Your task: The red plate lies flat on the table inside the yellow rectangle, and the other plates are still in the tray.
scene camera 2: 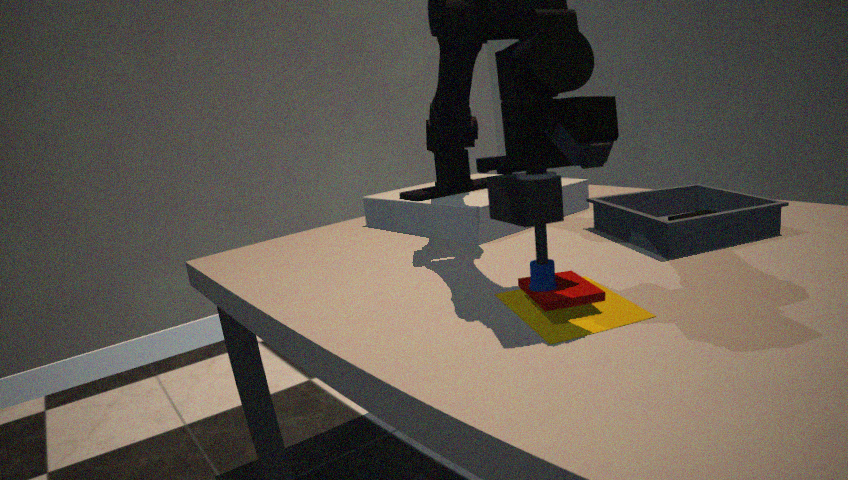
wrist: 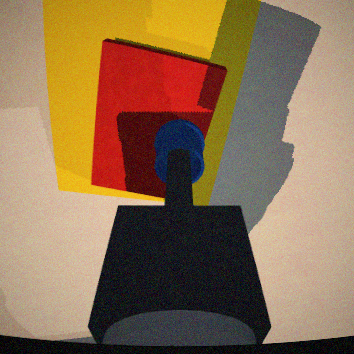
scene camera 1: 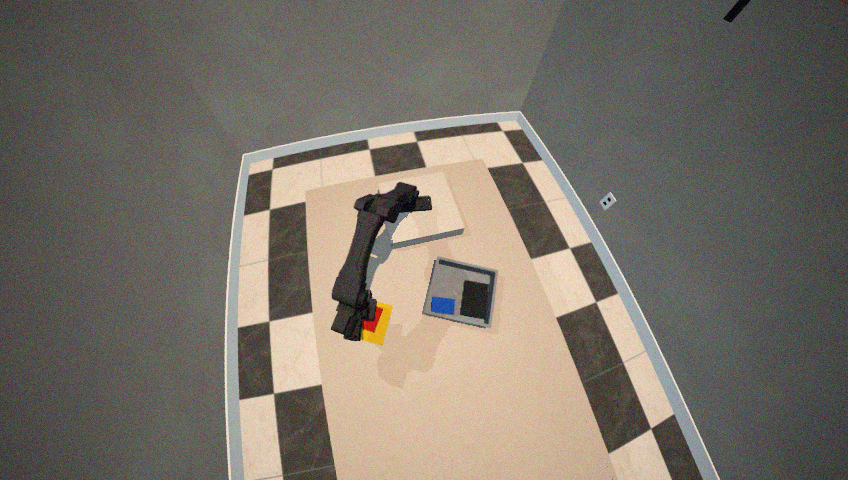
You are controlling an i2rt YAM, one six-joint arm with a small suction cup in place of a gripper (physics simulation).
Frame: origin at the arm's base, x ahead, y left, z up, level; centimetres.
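Where they show: hand at its tool point: (scene camera 2: 543,296) (wrist: 178,133); arm's base at its link origin: (scene camera 2: 454,191) (scene camera 1: 408,205).
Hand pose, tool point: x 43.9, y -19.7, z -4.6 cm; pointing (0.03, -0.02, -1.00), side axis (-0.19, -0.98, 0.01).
Each offset is from my tool point to the top centre of the thing. "*": to the spot under its first point.
My suction cup (scene camera 2: 542,276) (wrist: 179,150) is blue and holds the red plate @[dx +0.8, dy +1.6, dz +1.2 cm] (scene camera 1: 371,321) (scene camera 2: 583,287) (wrist: 132,82) by its top, off its centre. The plate is about level and hangs a little above the yellow rectangle @[* dx +8.1, dy +4.3, dz -1.0 cm] (scene camera 1: 379,337) (scene camera 2: 624,312) (wrist: 70,100), with its shadow below it. In the wrist view the plate lies over the rectangle, turned slightly against it. In scene camera 1 the arm hides the cup and part of the plate. The grey tray @[dx -4.8, dy +36.6, dz +3.9 cm] (scene camera 1: 447,279) (scene camera 2: 630,228) holds a blue plate @[dx -1.0, dy +28.8, dz +0.2 cm] (scene camera 1: 442,305) and a black plate @[dx -1.9, dy +41.4, dz +0.3 cm] (scene camera 1: 474,299).
The arm (scene camera 1: 357,255) (scene camera 2: 455,89) stands on a pale block (scene camera 1: 443,208) (scene camera 2: 422,218) at the back. The tray's raised walls stand to the right of the rectangle in scene camera 1. The table's edge (scene camera 2: 321,353) runs to the left of the rectangle in scene camera 2.
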